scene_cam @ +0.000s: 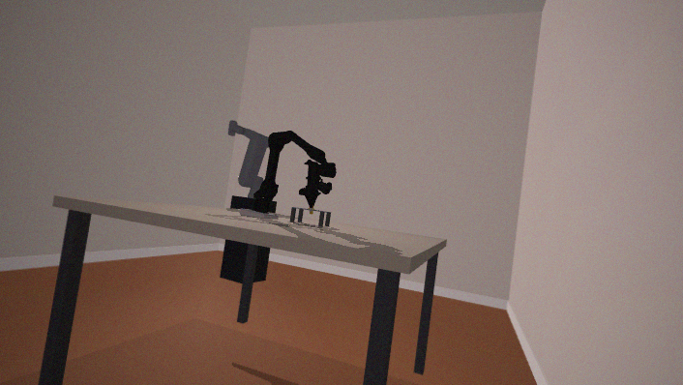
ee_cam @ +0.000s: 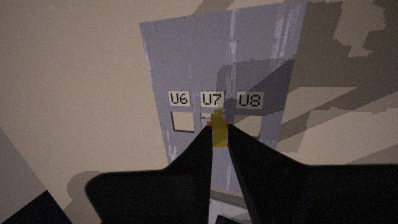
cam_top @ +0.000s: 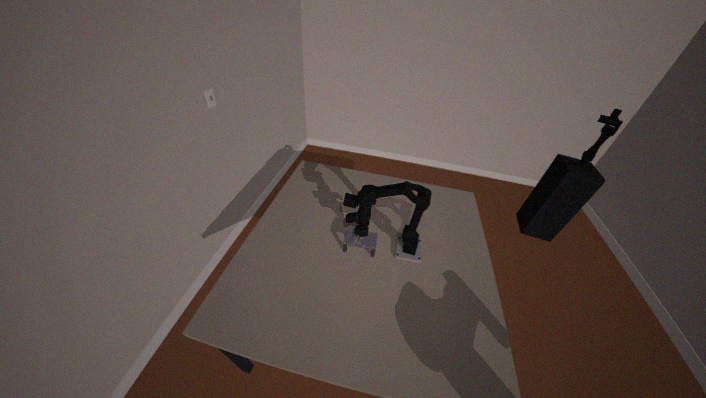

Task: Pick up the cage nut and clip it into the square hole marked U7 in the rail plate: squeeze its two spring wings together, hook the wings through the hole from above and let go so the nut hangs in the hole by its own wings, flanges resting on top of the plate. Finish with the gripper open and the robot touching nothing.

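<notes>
The cage nut lies 10 mm below my gripper tip.
</notes>
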